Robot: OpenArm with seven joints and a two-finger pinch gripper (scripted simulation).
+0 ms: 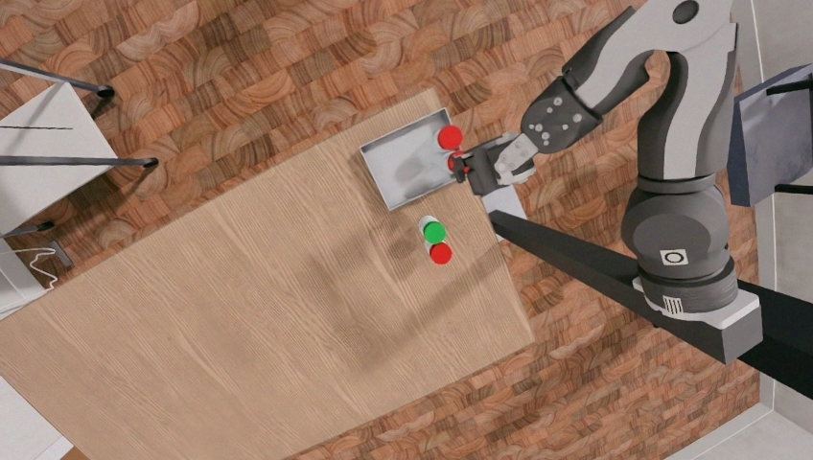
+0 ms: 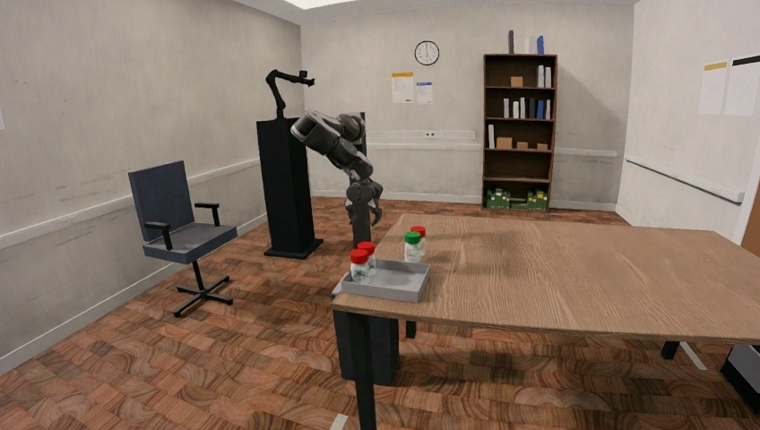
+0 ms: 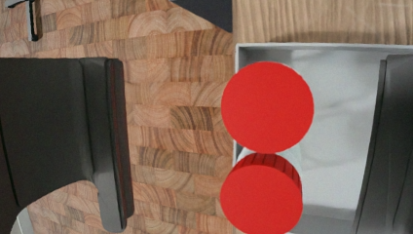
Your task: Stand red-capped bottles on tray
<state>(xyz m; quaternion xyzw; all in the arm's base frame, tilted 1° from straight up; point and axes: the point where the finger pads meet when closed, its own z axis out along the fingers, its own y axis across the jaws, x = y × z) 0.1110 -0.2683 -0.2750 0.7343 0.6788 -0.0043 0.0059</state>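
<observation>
Right now my hand is 13 cm short of the green-capped bottle, 13 cm to the right of it and 14 cm above it. Also, from my hand: grey tray (8 cm ahead, 5 cm to the right, 17 cm below).
</observation>
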